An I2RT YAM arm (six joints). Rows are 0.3 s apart.
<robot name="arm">
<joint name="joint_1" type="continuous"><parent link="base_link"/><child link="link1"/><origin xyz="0.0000 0.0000 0.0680" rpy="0.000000 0.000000 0.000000"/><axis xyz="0 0 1"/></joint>
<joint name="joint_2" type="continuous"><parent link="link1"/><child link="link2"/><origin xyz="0.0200 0.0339 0.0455" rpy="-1.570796 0.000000 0.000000"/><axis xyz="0 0 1"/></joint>
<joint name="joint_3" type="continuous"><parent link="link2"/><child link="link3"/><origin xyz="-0.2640 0.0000 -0.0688" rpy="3.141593 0.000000 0.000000"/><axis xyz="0 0 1"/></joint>
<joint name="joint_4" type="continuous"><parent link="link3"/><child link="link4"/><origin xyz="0.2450 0.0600 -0.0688" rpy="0.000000 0.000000 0.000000"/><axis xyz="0 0 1"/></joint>
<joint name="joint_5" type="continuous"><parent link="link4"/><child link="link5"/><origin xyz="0.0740 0.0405 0.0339" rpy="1.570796 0.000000 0.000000"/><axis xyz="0 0 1"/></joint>
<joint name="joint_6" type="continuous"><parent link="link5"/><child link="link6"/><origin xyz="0.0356 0.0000 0.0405" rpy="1.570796 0.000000 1.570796"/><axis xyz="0 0 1"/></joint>
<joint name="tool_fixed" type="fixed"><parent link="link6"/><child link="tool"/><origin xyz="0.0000 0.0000 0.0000" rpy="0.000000 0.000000 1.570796"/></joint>
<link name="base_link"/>
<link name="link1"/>
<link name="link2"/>
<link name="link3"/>
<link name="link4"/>
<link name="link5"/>
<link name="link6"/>
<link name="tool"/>
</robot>
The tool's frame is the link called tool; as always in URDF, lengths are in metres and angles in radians. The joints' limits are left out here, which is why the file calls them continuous.
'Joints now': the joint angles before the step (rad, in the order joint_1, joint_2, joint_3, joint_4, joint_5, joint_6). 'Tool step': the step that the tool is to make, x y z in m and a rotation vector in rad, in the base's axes. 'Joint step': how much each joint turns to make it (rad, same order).
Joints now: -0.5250, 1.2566, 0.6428, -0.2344, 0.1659, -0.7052
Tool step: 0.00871, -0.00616, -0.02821, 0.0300, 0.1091, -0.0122
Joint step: 0.0004, 0.1325, 0.0026, 0.0219, 0.0303, -0.0081
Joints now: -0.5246, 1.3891, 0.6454, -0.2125, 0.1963, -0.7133
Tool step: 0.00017, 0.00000, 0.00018, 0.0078, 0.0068, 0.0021
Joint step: -0.0002, 0.0024, 0.0056, -0.0130, -0.0041, 0.0000
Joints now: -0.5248, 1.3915, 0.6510, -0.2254, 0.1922, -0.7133
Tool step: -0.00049, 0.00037, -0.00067, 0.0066, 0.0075, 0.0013
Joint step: 0.0000, 0.0012, 0.0007, -0.0093, -0.0024, 0.0000
